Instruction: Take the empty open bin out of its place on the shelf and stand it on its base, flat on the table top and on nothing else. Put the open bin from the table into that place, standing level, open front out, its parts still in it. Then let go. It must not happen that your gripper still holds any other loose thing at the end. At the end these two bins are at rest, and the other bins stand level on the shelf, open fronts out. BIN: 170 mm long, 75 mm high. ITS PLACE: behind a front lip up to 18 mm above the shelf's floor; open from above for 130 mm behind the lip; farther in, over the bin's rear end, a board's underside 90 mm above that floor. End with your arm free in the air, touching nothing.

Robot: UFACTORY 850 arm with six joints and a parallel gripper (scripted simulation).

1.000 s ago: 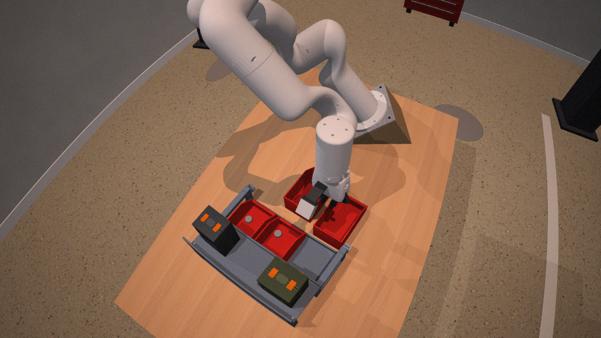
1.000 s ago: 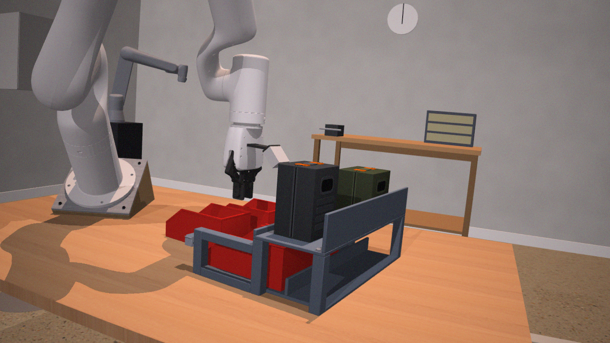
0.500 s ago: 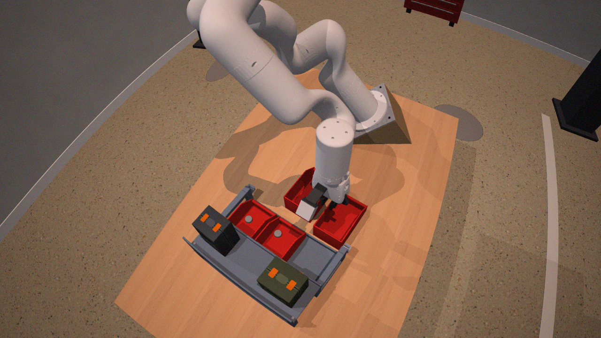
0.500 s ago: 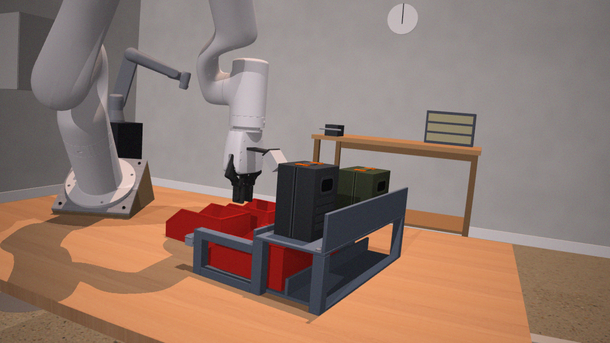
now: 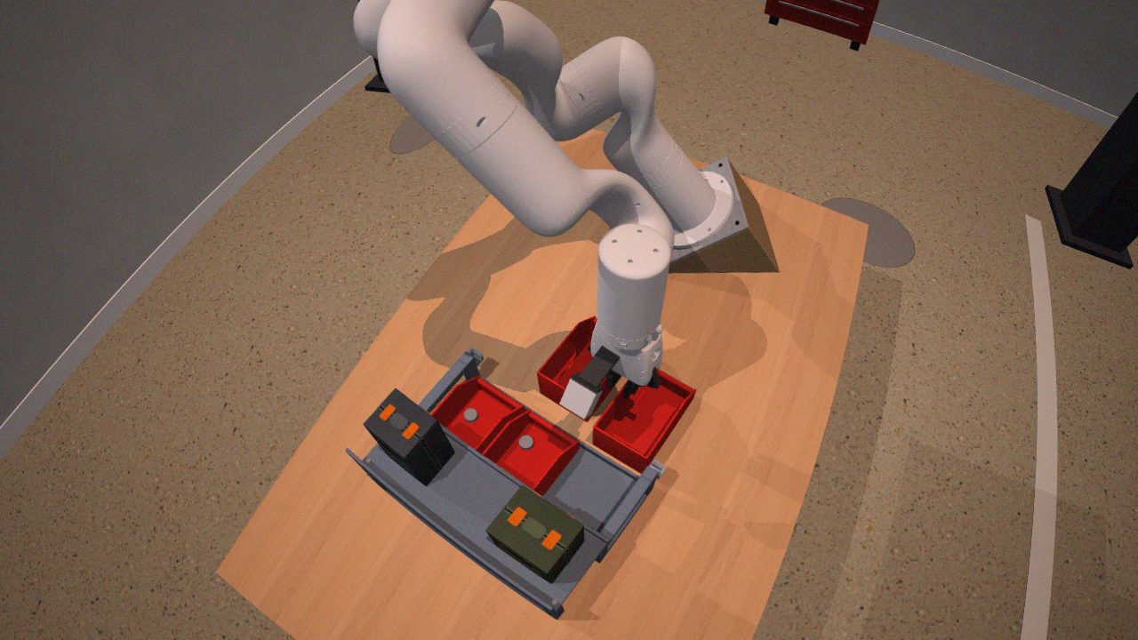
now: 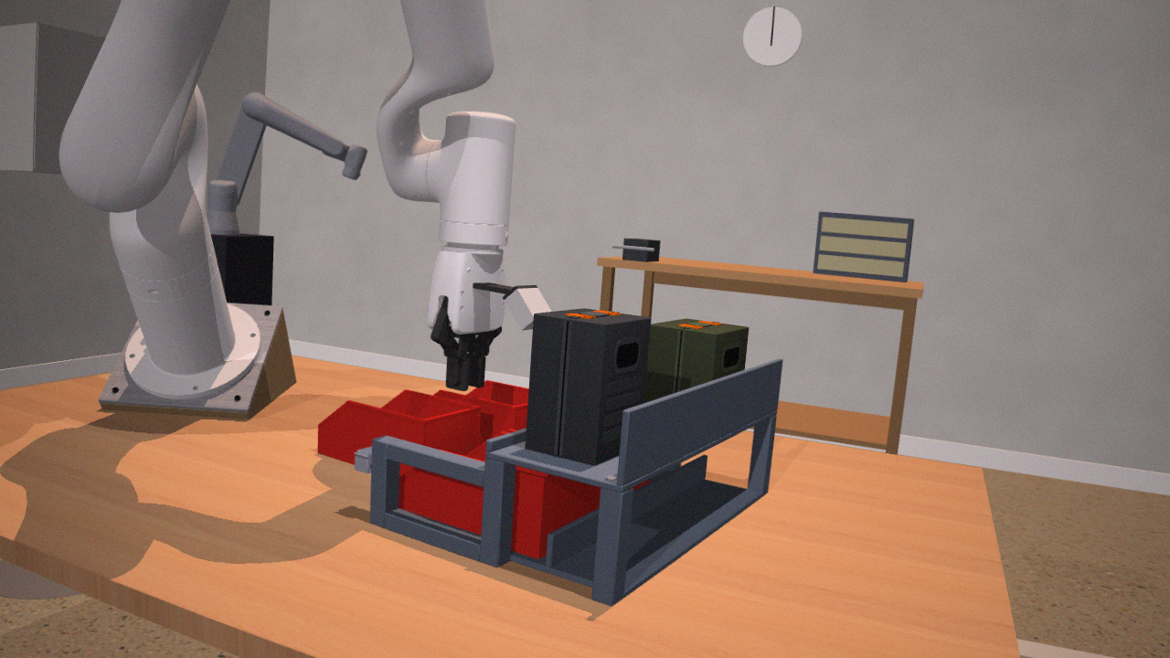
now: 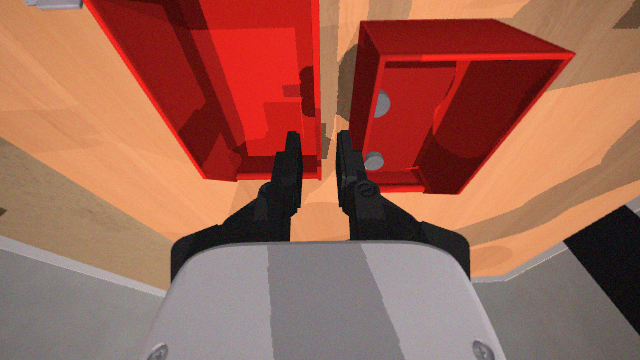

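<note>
The shelf front lip is 100 mm below my hand, 80 mm to the right of it and 80 mm ahead of it. Round my hand: grey back panel 330 mm ahead, 150 mm to the right, 30 mm above; then black case 250 mm to the right, 230 mm ahead, 60 mm above; then green case 290 mm ahead, 40 mm above, 20 mm to the right.
</note>
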